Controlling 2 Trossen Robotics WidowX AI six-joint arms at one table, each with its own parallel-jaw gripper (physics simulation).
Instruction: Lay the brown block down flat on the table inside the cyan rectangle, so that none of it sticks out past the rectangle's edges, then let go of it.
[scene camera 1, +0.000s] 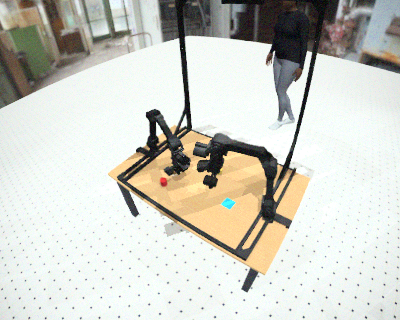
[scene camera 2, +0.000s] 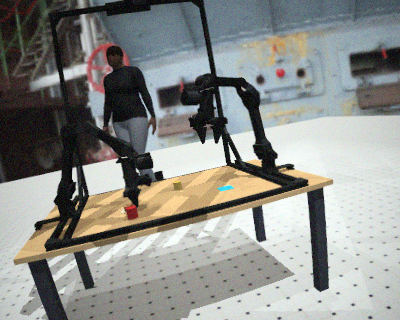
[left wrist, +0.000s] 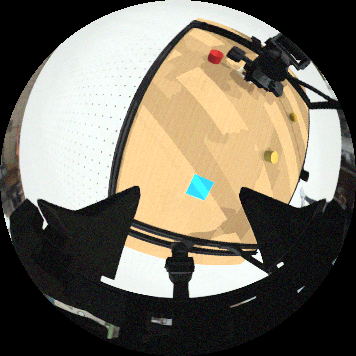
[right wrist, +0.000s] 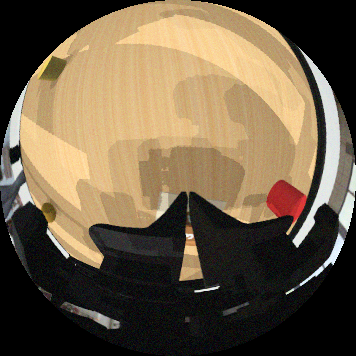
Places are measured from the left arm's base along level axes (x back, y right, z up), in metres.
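Pixels of known places: left gripper, fingertip midpoint: (scene camera 2: 209, 143) (left wrist: 192, 191); right gripper, fingertip midpoint: (scene camera 1: 178, 174) (scene camera 2: 137, 207) (left wrist: 244, 79) (right wrist: 186, 195); left arm's base at its link origin: (scene camera 1: 268, 216) (scene camera 2: 269, 171) (left wrist: 179, 247); right arm's base at its link origin: (scene camera 1: 154, 150) (scene camera 2: 67, 214).
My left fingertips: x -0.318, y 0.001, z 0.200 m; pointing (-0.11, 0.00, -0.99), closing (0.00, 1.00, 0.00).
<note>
Ahead of a thing's pixels: the offset from my left fingertips to its top centre. "*": to the spot under its first point.
The brown block @(dz -0.200, dx -0.319, dy +0.217 m) (right wrist: 190, 242) with a white number shows in the right wrist view through the narrow gap between the right fingers, which hide most of it. It is behind the fingertips, over or on a pale square @(* dz -0.218, dx -0.287, dy +0.225 m) (right wrist: 165, 204). My right gripper (right wrist: 186, 195) (scene camera 2: 135, 204) is shut with its tips together, low over the table, and no block shows between the tips. The cyan rectangle @(* dz -0.217, dx +0.082, dy +0.050 m) (scene camera 1: 228, 203) (scene camera 2: 226, 188) (left wrist: 199, 187) lies flat on the table with nothing on it. My left gripper (scene camera 2: 210, 141) (left wrist: 192, 191) is open and empty, high above the table.
A red cylinder @(dz -0.177, dx -0.348, dy +0.098 m) (scene camera 1: 163, 182) (scene camera 2: 131, 212) (left wrist: 215, 56) (right wrist: 286, 199) stands close to the right gripper. A yellow cylinder @(dz -0.180, dx -0.029, dy +0.287 m) (scene camera 2: 177, 185) (left wrist: 271, 157) (right wrist: 52, 68) stands farther back, with a small yellow ball @(dz -0.180, dx -0.215, dy +0.448 m) (left wrist: 293, 117) (right wrist: 48, 212) near the back edge. Black rails run along the table's edges.
</note>
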